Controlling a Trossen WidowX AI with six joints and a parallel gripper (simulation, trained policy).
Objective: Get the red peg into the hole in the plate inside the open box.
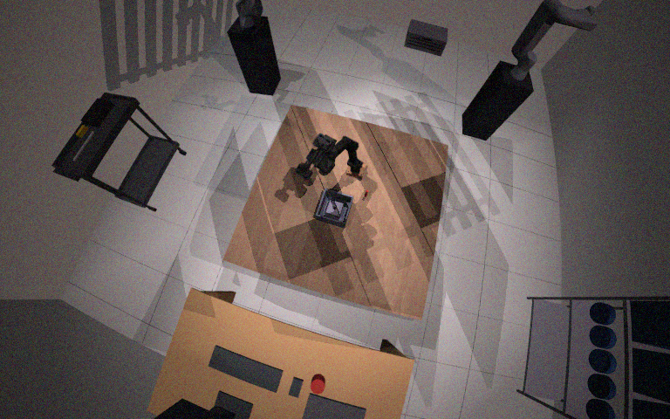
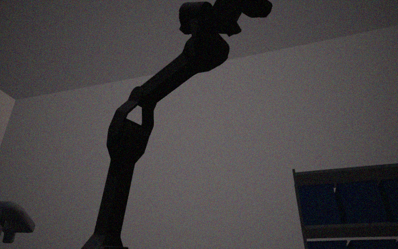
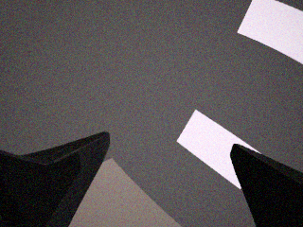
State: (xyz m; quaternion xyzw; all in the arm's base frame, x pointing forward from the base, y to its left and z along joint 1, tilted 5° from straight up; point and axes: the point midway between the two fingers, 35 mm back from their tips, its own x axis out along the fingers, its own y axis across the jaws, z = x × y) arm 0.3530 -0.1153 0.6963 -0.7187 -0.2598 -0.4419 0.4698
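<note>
Right now the red peg is 71 cm below my gripper tip, 28 cm to the left of it and 22 cm behind it. The rest, counted from my gripper tip: plate 70 cm below, 10 cm to the left, 7 cm behind; grey box 72 cm below, 10 cm to the left, 7 cm behind.
</note>
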